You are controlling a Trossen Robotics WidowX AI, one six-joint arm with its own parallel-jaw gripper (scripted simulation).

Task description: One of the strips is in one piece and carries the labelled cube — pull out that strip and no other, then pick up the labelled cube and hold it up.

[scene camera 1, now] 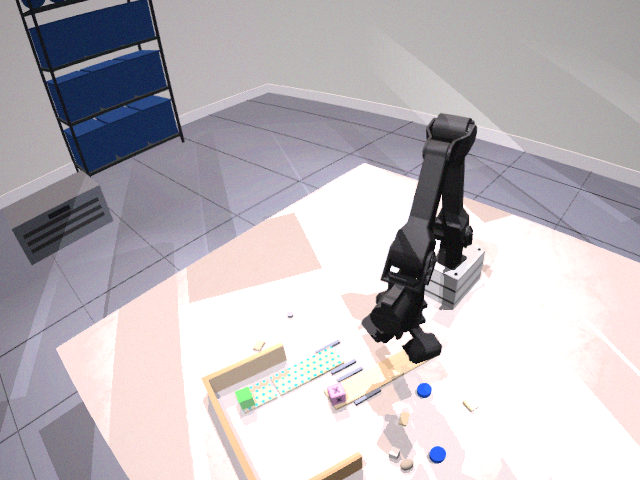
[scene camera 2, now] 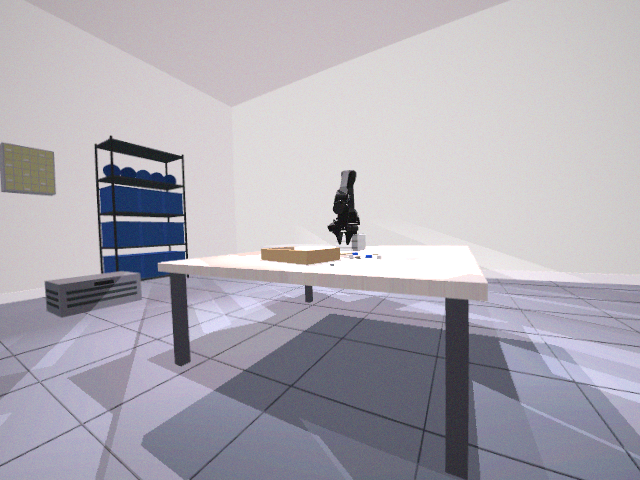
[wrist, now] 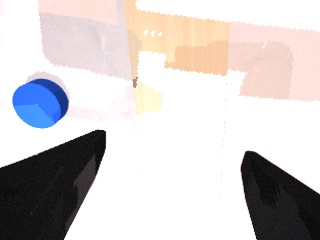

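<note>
A tan strip (scene camera 1: 376, 376) is visible, and the wrist view contains the strip (wrist: 178, 62) too. A wooden frame (scene camera 2: 306, 254) is present. My gripper (scene camera 1: 405, 349), open and holding nothing, appears in the wrist view as well, the gripper (wrist: 173, 149) being visible there.
</note>
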